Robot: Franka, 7 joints.
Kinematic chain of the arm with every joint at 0, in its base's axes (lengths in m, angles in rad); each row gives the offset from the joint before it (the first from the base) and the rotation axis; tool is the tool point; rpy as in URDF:
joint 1: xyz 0 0 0.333 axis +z
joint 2: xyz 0 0 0 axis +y
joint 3: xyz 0 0 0.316 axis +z
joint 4: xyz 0.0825 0 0 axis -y
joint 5: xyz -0.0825 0 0.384 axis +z
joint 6: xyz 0 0 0 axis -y
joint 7: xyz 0.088 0 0 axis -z
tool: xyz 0 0 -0.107 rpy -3.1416 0 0
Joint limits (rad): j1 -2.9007..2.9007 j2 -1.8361..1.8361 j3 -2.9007..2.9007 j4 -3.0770..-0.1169 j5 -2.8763..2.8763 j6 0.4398..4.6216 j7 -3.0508..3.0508
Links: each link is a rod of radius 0.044 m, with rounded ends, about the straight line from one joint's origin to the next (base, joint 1, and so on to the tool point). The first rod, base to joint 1, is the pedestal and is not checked.
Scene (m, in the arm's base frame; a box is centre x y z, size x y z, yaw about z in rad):
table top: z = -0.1
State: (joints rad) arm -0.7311 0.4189 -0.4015 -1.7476 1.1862 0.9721 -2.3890
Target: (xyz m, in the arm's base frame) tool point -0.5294 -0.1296 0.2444
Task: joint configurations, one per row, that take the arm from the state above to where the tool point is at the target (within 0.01 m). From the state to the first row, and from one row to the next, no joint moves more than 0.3 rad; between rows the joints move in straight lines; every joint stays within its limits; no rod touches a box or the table.
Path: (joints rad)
1: -0.9844 0.4952 -0.5560 -1.7858 1.1697 1.0501 -2.3890
2: -1.2377 0.5716 -0.7106 -1.8240 1.1533 1.1281 -2.3890
3: -1.4910 0.6479 -0.8651 -1.8622 1.1368 1.2061 -2.3890
4: -1.7443 0.7243 -1.0197 -1.9004 1.1204 1.2841 -2.3890
5: -1.9977 0.8006 -1.1742 -1.9386 1.1039 1.3621 -2.3890

